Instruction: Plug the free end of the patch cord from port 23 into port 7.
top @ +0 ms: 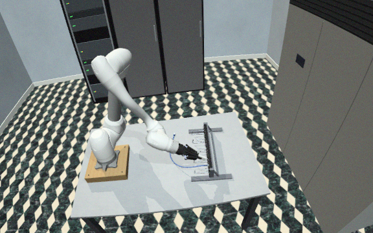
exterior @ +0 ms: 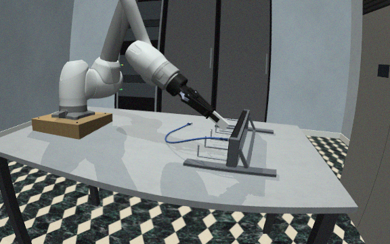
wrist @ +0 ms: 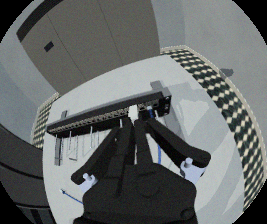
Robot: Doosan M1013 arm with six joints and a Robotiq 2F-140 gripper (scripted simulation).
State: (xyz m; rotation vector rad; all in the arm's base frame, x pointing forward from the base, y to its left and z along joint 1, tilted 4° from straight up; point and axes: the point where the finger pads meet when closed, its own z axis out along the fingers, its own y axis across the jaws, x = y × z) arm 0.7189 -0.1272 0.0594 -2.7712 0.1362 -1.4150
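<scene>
Right now the plug is 180 mm behind my hand, 390 mm to the left of it and 120 mm below it.
</scene>
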